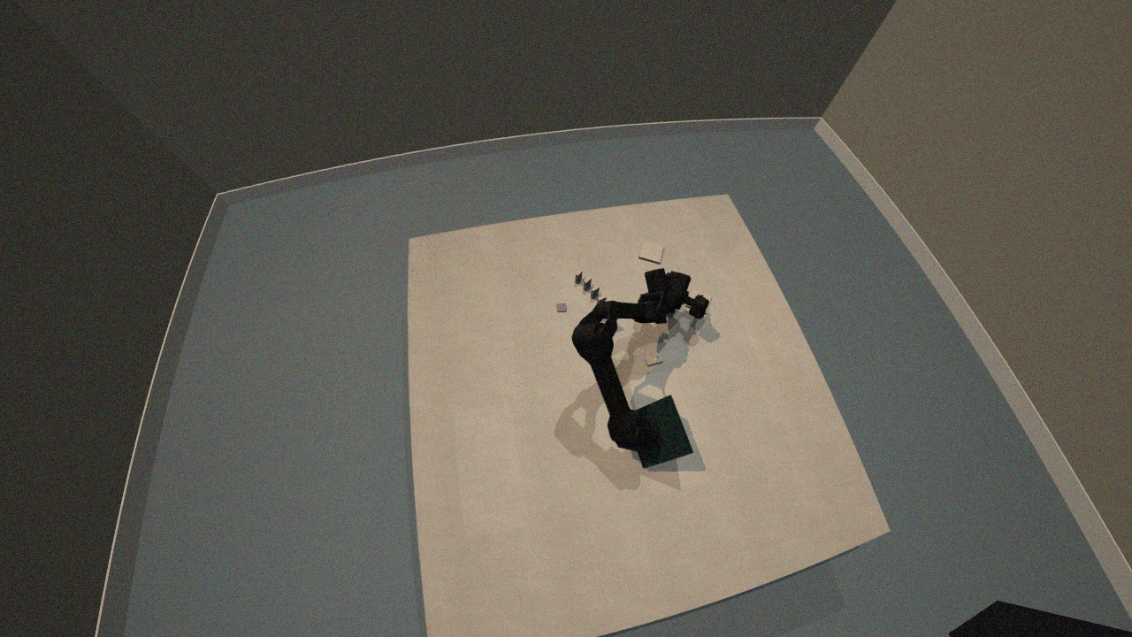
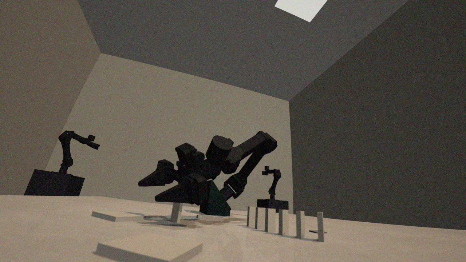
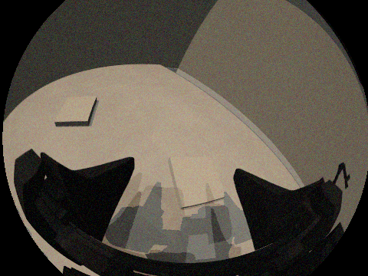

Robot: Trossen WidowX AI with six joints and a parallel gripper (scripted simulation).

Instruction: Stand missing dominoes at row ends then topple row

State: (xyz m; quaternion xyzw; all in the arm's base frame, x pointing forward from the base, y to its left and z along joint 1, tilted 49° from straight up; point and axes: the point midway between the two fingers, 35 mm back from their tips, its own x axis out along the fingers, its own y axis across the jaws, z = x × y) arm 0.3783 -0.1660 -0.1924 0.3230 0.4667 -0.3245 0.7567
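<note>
The mat lies 2 cm behind my gripper tip, 5 cm to the right of it and 6 cm below it. Also, from my gripper tip: grey square: 7 cm ahead, 41 cm to the left, 6 cm below.
</note>
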